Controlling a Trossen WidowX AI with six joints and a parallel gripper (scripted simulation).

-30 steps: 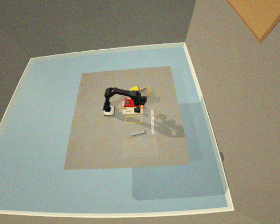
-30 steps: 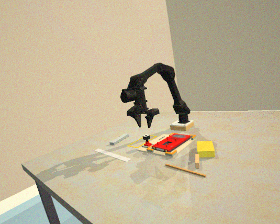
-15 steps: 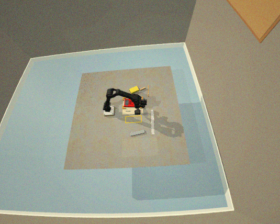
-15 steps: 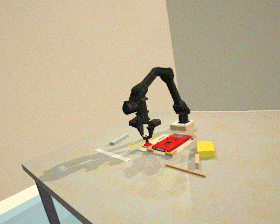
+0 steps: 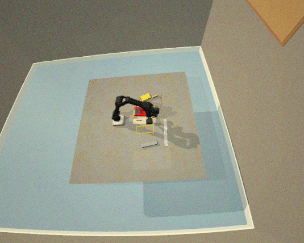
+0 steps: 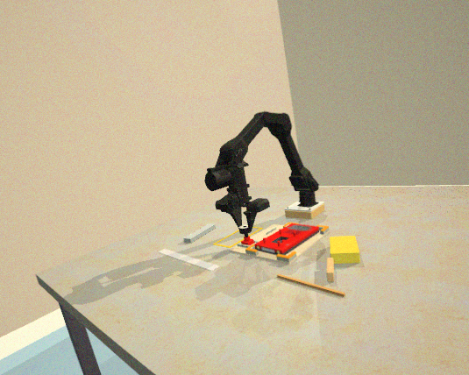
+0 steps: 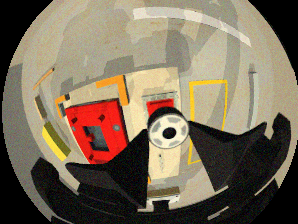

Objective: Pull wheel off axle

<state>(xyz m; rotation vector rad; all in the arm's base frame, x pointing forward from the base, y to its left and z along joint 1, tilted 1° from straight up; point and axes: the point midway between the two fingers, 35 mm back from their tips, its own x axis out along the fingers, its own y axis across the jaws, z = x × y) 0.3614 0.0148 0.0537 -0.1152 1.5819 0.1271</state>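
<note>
The dark axle is 20 mm below my gripper tip. From my gripper tip the other things lie so: short wooden piece: 20 mm ahead, 320 mm to the left, 40 mm below; pale wheel: right at my gripper tip; yellow block: 90 mm behind, 300 mm to the left, 40 mm below.
</note>
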